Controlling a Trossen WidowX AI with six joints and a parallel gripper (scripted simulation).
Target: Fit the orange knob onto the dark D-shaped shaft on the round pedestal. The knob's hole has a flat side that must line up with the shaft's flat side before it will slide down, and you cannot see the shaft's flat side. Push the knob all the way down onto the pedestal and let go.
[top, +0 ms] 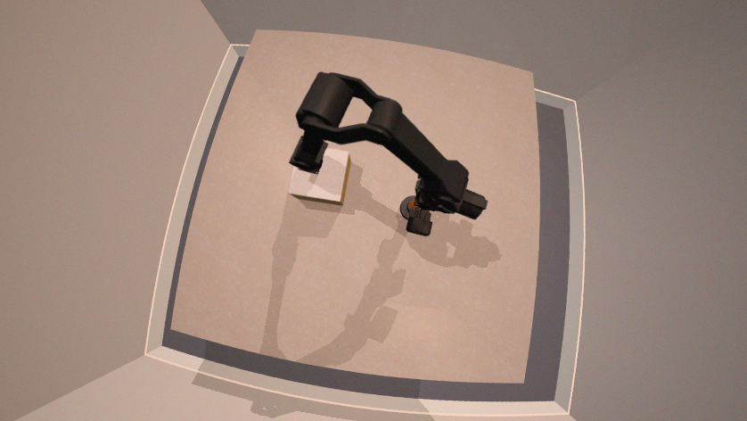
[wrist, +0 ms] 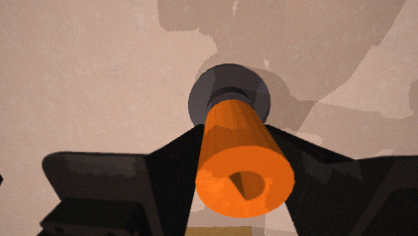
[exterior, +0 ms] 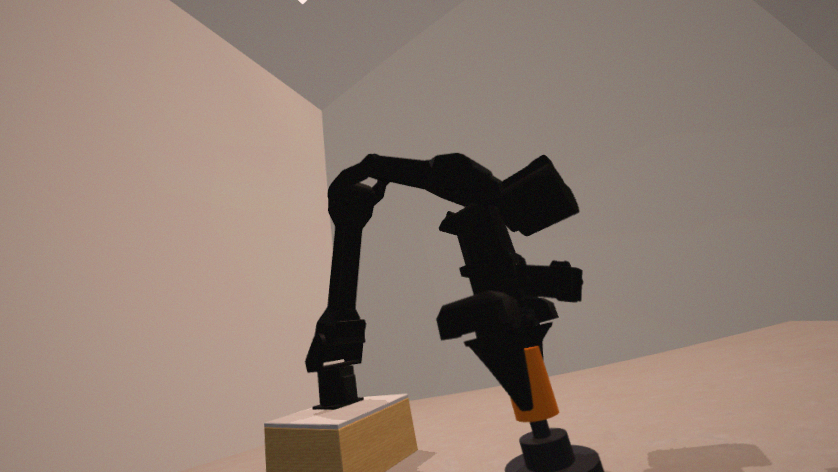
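The orange knob lies 20 mm above my gripper tip. From my gripper tip the other things lie so: round dark pedestal 40 mm below.
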